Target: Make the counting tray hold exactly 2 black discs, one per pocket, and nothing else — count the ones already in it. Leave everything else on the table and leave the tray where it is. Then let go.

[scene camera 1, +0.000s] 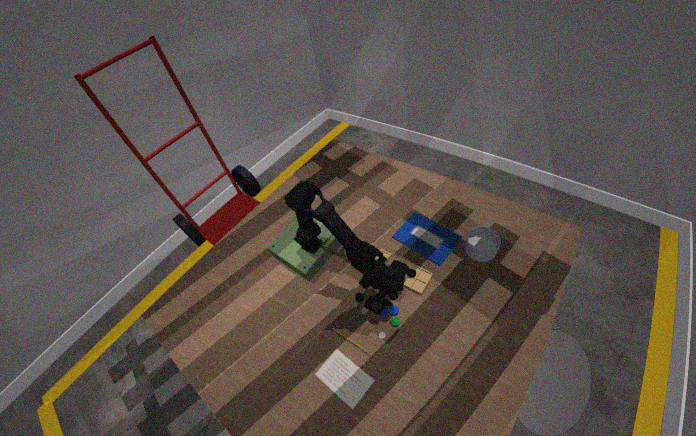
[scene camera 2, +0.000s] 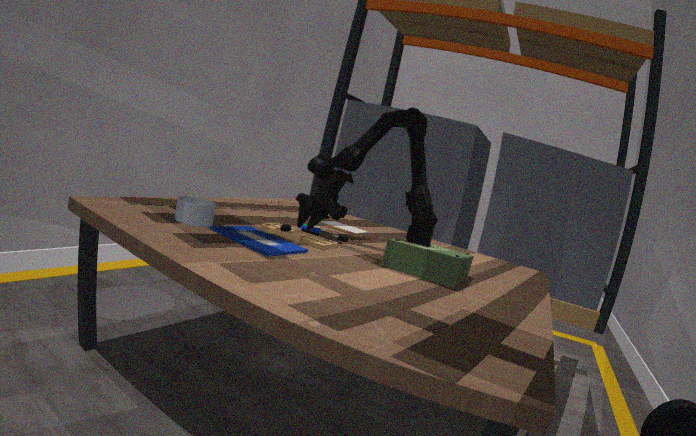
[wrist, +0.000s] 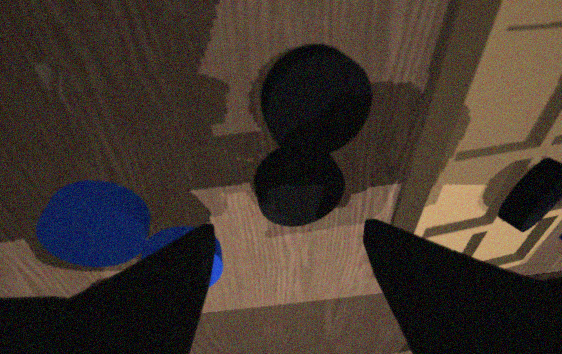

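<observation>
The tan counting tray [scene camera 1: 418, 280] [wrist: 510, 100] lies at the right in the wrist view. A black disc [wrist: 532, 195] [scene camera 2: 285, 226] is in it; its exact pocket is unclear. Two black discs, a farther one [wrist: 317, 97] and a nearer one [wrist: 300, 187], lie on the table left of the tray, touching or nearly so. Another black disc [scene camera 1: 359, 297] [scene camera 2: 342, 237] lies apart, nearer the arm's base. My gripper [scene camera 1: 377, 308] [scene camera 2: 307, 225] [wrist: 290, 232] is open and empty, low over the table, with the nearer disc showing just beyond and between its fingertips. The arm hides part of the tray in scene camera 1.
Blue discs [wrist: 93, 223] [scene camera 1: 393, 310] sit by the left finger, one partly hidden behind it. A green disc [scene camera 1: 395, 321] and pale discs [scene camera 1: 381, 335] [scene camera 1: 364, 310] lie nearby. A thin stick [scene camera 1: 350, 339], paper [scene camera 1: 354, 395], blue tray [scene camera 1: 403, 233] and round bowl [scene camera 1: 482, 243] are farther out.
</observation>
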